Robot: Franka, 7 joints.
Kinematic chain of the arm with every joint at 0, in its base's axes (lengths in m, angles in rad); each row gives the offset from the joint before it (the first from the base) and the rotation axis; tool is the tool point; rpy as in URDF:
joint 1: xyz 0 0 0.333 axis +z
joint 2: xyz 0 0 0 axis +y
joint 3: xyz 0 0 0.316 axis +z
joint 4: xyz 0.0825 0 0 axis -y
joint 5: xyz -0.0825 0 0.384 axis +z
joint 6: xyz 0 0 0 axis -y
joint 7: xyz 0.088 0 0 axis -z
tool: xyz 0 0 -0.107 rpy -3.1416 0 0
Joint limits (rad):
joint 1: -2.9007..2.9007
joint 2: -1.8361..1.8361
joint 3: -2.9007..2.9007
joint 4: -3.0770..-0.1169
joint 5: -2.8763..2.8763
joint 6: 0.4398..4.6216
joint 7: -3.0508..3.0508
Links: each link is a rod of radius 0.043 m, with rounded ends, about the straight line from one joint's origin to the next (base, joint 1, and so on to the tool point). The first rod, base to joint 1, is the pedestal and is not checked.
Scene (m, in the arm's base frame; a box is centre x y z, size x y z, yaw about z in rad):
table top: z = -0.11
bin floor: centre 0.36 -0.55 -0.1 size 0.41 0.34 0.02 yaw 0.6
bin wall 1: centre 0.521 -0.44 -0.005 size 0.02 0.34 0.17 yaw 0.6
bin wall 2: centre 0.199 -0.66 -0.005 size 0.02 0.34 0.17 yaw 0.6
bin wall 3: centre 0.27 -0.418 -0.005 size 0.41 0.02 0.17 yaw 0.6
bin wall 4: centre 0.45 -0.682 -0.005 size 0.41 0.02 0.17 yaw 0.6
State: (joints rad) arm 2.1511 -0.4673 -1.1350 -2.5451 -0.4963 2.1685 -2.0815
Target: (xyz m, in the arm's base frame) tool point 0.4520 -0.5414 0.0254
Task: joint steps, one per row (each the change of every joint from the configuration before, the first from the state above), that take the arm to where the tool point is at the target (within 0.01 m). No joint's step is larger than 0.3 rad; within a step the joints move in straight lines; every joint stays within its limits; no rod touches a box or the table.
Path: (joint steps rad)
1: -0.1860 -0.1638 -0.2290 0.2377 0.0024 0.0451 0.0000
2: -0.1860 -0.1637 -0.2289 0.2378 0.0024 0.0451 0.0000
3: -0.1860 -0.1638 -0.2290 0.2377 0.0023 0.0452 0.0000
4: -0.1860 -0.1638 -0.2290 0.2378 0.0024 0.0451 0.0000
5: 0.0957 -0.1643 -0.1124 0.1242 -0.0052 0.0521 0.0000
6: 0.0958 -0.1643 -0.1123 0.1242 -0.0052 0.0521 0.0000

